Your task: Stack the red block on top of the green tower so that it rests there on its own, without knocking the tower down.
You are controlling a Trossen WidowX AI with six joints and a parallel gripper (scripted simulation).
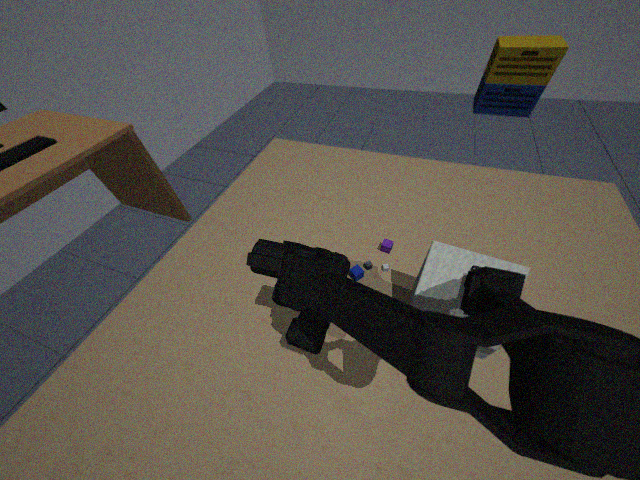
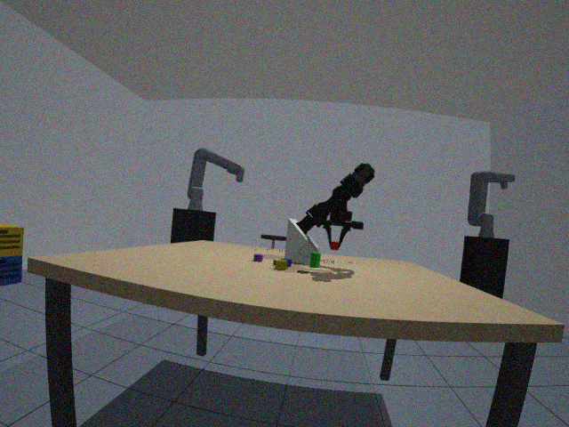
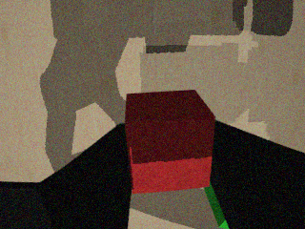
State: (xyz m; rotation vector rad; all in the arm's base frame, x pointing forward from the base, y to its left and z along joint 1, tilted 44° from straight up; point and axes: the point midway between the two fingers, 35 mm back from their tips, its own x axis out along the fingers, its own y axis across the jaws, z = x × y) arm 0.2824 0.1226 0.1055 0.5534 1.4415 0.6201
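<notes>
My gripper tip is 17 cm to the left of the blue block, 8 cm above it and 2 cm past it. Round my gripper tip: purple block 30 cm to the right, 8 cm below, 7 cm behind; yellow block 18 cm to the right, 8 cm below, 6 cm ahead; red block 1 cm above.
</notes>
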